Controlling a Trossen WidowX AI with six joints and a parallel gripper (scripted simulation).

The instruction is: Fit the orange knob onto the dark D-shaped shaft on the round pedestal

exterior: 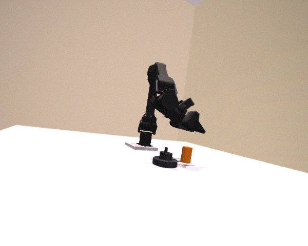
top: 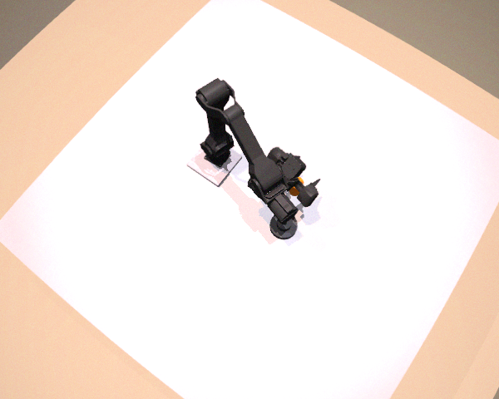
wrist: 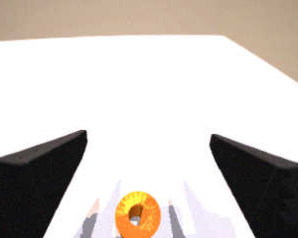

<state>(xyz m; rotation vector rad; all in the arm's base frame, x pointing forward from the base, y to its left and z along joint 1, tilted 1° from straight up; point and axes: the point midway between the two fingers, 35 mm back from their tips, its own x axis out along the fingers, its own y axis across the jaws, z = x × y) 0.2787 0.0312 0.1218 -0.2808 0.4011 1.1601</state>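
Right now my gripper tip is 9 cm above the orange knob, 3 cm to the left of it and 2 cm past it. The rest, counted from my gripper tip: pedestal 16 cm to the right, 9 cm below, 1 cm ahead.
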